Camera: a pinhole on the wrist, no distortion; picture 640 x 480 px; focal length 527.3 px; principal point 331.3 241.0 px. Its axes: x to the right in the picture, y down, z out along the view. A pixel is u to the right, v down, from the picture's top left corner.
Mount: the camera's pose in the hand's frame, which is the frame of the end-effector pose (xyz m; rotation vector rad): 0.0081 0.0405 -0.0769 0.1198 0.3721 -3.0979
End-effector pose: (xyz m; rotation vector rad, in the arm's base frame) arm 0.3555 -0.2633 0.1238 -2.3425 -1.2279 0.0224
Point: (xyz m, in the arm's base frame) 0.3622 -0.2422 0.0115
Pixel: 321 104
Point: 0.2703 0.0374 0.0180
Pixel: 61 438
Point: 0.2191 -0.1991 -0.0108
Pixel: 423 341
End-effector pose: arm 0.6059 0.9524 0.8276 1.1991 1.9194 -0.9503
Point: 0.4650 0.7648 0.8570
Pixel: outside the picture
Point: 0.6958 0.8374 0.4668
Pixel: outside the picture
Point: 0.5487 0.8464 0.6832
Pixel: 104 327
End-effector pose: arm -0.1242 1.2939 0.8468 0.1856 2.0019 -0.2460
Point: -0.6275 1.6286 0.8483
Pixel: behind the camera
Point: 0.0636 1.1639 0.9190
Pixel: 593 359
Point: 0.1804 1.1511 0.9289
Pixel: 596 273
